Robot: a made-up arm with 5 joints.
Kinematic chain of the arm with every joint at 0, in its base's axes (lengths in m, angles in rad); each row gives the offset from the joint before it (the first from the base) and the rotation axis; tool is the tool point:
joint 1: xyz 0 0 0.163 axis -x
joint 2: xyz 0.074 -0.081 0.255 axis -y
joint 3: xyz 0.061 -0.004 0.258 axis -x
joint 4: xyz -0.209 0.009 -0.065 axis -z
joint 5: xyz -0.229 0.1 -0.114 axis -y
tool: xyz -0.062 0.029 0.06
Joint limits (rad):
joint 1: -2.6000..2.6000
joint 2: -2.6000..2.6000
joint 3: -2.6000..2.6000
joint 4: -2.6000..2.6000
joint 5: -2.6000..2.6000
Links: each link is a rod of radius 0.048 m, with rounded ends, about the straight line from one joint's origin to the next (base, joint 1, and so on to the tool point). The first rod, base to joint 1, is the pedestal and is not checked.
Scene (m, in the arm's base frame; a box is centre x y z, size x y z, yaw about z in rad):
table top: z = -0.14
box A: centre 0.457 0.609 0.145 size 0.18 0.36 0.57 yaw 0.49
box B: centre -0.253 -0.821 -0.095 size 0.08 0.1 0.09 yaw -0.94
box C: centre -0.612 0.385 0 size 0.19 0.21 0.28 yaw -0.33
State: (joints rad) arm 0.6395 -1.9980 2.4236 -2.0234 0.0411
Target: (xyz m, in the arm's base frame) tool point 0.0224 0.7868 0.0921
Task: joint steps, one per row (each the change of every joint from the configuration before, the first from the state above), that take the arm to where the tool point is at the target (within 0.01 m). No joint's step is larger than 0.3 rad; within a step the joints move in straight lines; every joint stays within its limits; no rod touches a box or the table.
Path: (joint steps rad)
1: -0.0417 0.2843 0.0252 0.0611 0.0963
2: -0.0416 0.2843 0.0252 0.0610 0.0963
3: -0.0417 0.2843 0.0252 0.0611 0.0963
4: -0.0417 0.2844 0.0252 0.0610 0.0963
5: -0.0417 0.2843 0.0252 0.0611 0.0962
6: -0.0416 0.2843 0.0252 0.0611 0.0963
7: -0.0417 0.2843 0.0252 0.0610 0.0963
8: 0.2978 -0.0834 0.0000 -0.0411 -0.2894
9: 0.2979 -0.0834 0.0000 -0.0411 -0.2895
10: 0.2978 -0.0834 0.0000 -0.0411 -0.2894
11: 0.2979 -0.0834 0.0000 -0.0412 -0.2895

